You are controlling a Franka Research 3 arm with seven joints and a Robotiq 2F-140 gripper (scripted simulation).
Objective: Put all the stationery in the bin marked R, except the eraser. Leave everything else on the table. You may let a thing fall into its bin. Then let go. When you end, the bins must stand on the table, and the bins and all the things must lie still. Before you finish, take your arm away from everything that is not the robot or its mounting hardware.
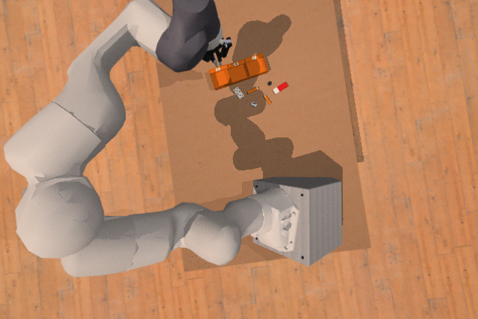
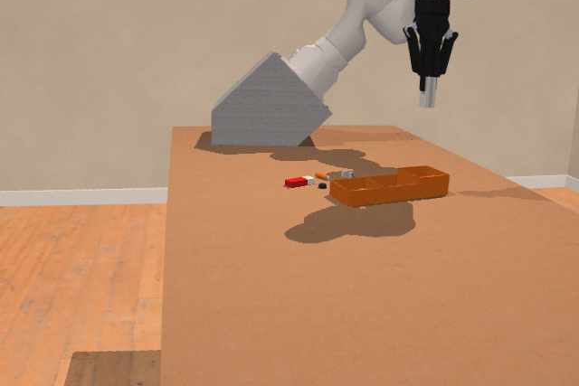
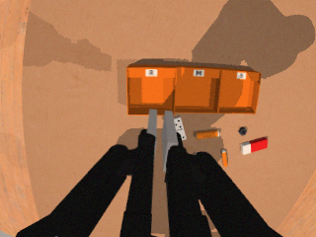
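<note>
Right now my hand is 13 cm past the small grey piece, 14 cm to the left of it and 21 cm above it. Also, from my hand: white domino 7 cm behind, 7 cm to the right, 22 cm below; then small black piece 3 cm behind, 21 cm to the right, 22 cm below; then orange bin 2 cm ahead, 7 cm to the right, 20 cm below.
</note>
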